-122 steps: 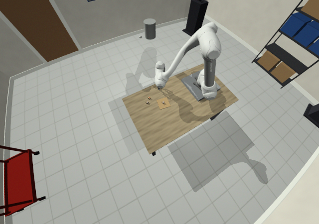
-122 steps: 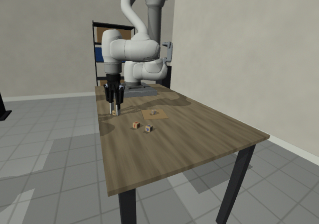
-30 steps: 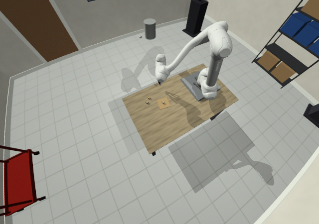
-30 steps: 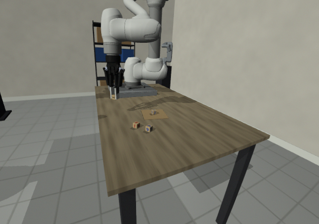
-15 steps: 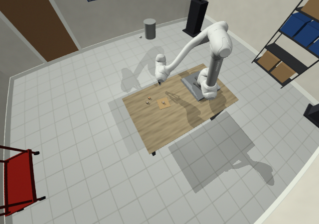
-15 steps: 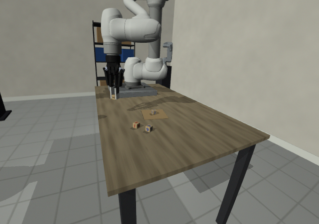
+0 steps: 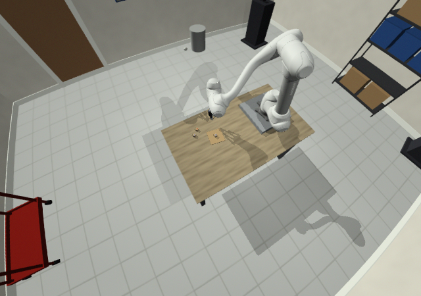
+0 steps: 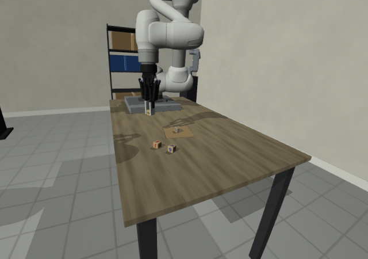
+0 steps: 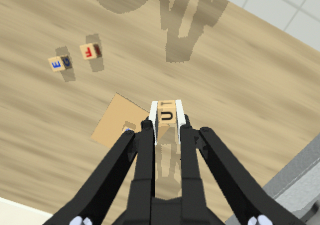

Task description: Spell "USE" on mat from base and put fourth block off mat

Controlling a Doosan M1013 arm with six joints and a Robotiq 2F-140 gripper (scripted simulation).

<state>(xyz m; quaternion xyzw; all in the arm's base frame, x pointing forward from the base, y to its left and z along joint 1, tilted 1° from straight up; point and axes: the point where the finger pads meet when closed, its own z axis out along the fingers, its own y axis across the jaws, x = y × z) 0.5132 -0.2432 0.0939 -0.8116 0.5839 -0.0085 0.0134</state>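
Now: hand 60 mm short of the tan mat, 130 mm to the right of it and 130 mm above it.
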